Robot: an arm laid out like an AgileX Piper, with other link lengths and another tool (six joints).
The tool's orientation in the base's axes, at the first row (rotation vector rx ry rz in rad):
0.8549 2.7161 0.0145
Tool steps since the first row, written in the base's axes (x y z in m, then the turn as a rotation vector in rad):
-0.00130 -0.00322 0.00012 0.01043 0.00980 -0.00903
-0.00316 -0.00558 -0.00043 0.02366 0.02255 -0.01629
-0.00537 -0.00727 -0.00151 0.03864 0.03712 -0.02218
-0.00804 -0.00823 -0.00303 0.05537 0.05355 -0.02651
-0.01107 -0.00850 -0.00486 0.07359 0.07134 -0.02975
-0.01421 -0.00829 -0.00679 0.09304 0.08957 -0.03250
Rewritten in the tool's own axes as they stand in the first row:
-0.00083 -0.00337 -0.00023 -0.00017 0.01303 0.01080
-0.00055 -0.00640 -0.00004 -0.00134 0.03022 0.02045
0.00052 -0.00913 0.00051 -0.00324 0.05003 0.02915
0.00248 -0.01156 0.00129 -0.00588 0.07249 0.03669
0.00519 -0.01366 0.00222 -0.00922 0.09701 0.04351
0.00829 -0.01543 0.00317 -0.01341 0.12263 0.05016

